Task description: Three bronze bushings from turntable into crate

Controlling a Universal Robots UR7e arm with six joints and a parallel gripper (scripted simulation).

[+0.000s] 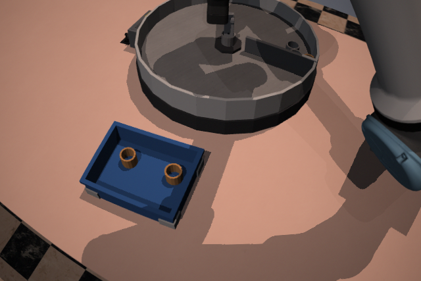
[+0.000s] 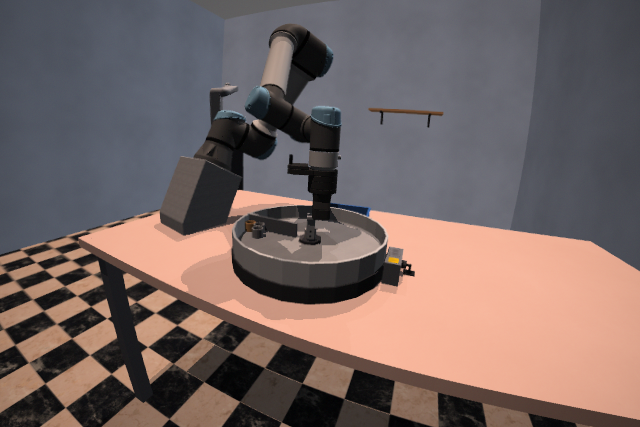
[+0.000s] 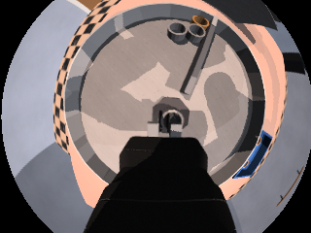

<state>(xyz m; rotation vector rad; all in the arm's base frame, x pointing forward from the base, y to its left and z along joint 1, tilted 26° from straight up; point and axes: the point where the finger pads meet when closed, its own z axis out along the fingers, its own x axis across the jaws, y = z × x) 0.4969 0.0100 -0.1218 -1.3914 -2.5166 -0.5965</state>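
Now: the grey turntable 1 cm behind my hand, 1 cm to the left of it and 3 cm below it. From my hand the other things lie so: blue crate: 6 cm behind, 37 cm to the left, 6 cm below.
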